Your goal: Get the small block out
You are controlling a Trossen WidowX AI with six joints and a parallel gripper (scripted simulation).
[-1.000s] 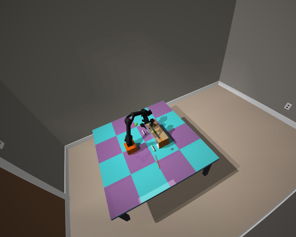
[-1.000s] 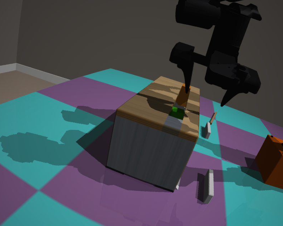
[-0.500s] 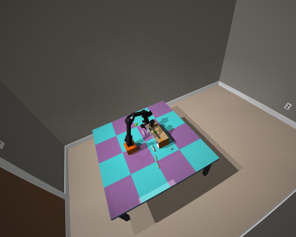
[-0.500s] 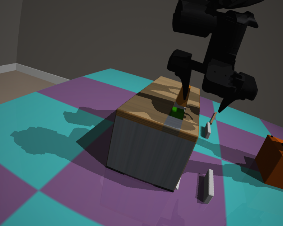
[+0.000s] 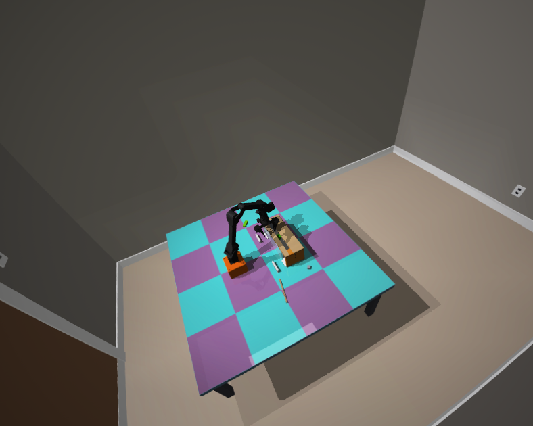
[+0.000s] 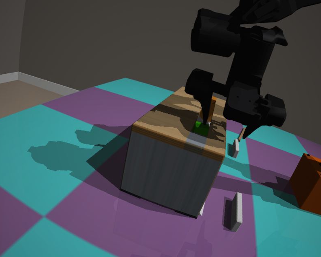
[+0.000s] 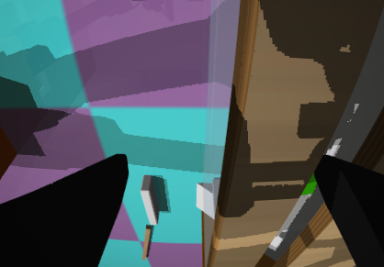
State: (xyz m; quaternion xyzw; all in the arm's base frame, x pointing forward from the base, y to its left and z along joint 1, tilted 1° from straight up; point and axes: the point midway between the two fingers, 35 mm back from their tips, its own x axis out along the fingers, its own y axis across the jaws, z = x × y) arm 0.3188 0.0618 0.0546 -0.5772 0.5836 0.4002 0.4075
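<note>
The green block lies 5 cm ahead of my gripper tip, 4 cm to the right of it and 3 cm below it. Also, from my gripper tip: wooden-topped box: 6 cm to the right, 6 cm below, 3 cm ahead; thin brown stick: 39 cm to the right, 11 cm below, 11 cm behind.
</note>
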